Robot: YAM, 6 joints.
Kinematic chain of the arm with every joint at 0, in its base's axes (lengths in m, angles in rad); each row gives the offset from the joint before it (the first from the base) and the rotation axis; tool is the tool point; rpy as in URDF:
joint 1: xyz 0 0 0.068 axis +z
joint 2: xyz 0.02 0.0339 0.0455 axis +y
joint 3: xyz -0.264 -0.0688 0 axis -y
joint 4: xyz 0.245 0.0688 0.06 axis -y
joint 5: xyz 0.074 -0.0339 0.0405 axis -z
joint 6: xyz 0.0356 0 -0.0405 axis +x
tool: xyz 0 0 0 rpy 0 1.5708 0
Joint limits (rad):
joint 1: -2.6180..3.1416
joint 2: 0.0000..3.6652
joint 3: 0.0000..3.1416
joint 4: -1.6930..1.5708
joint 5: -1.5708..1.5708
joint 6: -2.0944..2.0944
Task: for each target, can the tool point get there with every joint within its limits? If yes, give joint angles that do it. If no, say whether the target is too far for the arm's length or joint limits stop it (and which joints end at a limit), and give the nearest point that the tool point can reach.
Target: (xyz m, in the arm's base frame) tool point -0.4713 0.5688 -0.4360
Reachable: no: too far | nearest point -0.3344 0.4035 -0.2532 | short by 0.282 m
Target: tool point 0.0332 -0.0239 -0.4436
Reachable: no: joint limits stop it (at a limit: joint 2) | nearest point 0.0729 -0.0524 -0.3436 | short by 0.111 m
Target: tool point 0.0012 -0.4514 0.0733
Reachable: yes | joints -1.4987 2.3231 1.3884 0.0295 1.0776 0.7389
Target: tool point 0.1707 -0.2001 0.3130
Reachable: yes | joints -0.8652 1.1195 0.8368 0.0309 -0.0039 -1.5030
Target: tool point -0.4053 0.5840 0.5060
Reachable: no: too far | nearest point -0.3217 0.4635 0.4227 | short by 0.169 m
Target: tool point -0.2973 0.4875 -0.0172
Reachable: yes | joints 2.0745 3.1929 2.8554 -0.8649 -0.7792 -0.5595
